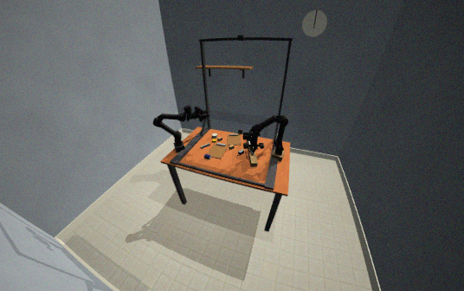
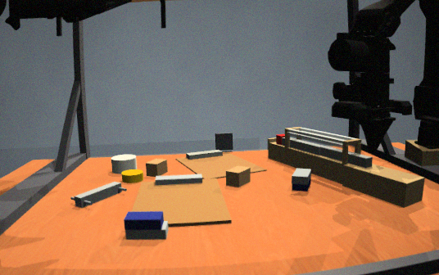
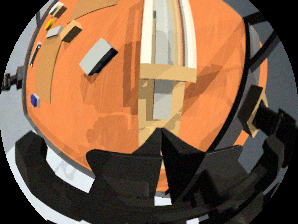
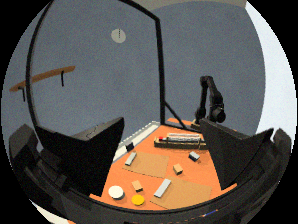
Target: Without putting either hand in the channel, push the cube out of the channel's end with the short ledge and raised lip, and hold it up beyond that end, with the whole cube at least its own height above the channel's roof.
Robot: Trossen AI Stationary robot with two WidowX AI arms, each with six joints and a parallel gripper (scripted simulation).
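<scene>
The tan channel is 160 mm behind my left hand, 20 mm to the right of it and 60 mm below it. The rest, counted from my left hand: yellow disc (260 mm behind, 450 mm to the right, 100 mm below); pegged bar (150 mm behind, 520 mm to the right, 100 mm below).
</scene>
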